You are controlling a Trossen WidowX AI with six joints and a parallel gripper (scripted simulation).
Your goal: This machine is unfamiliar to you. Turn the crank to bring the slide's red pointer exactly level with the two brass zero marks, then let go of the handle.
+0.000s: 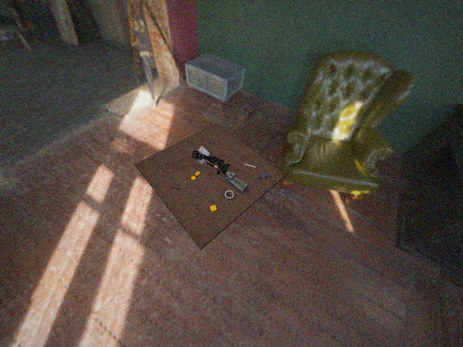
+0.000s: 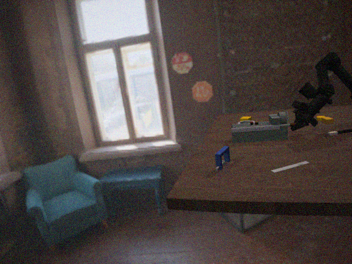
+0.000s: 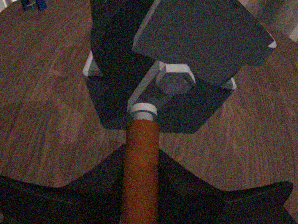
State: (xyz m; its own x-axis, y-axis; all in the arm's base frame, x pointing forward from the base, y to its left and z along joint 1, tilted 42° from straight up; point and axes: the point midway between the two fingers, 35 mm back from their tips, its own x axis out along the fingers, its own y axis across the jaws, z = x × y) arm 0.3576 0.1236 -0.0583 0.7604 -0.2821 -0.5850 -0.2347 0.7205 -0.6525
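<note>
Now: gripper tip 30 mm below the crank handle and 20 mm past it. From my gripper tip the other things lie so: blue u-shaped piece 370 mm to the left, 260 mm ahead; white strip 350 mm to the left, 40 mm below, 20 mm ahead; red pointer 190 mm ahead, 50 mm above, 30 mm to the left.
</note>
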